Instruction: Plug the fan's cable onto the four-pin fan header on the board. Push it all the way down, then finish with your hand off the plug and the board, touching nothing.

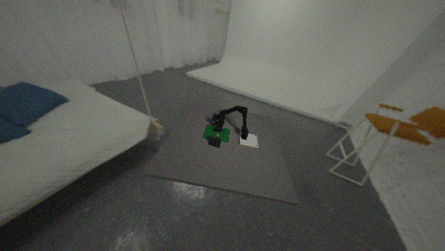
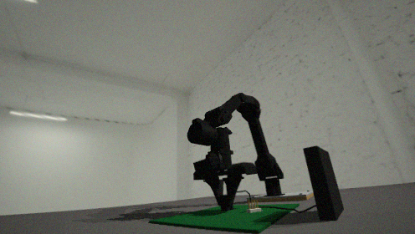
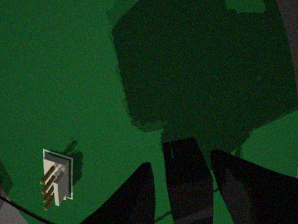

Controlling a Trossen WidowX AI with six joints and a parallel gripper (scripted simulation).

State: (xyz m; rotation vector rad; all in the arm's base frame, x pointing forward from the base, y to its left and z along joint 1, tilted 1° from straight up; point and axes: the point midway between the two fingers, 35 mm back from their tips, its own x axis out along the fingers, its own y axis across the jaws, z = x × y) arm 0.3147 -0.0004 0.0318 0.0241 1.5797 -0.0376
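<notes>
Right now the green board is 40 mm to the left of my gripper tip, 30 mm below it and 20 mm ahead of it. From my gripper tip the other things lie so: black fan (230 mm to the left, 40 mm above, 10 mm behind); then black plug (10 mm behind, 10 mm above).
</notes>
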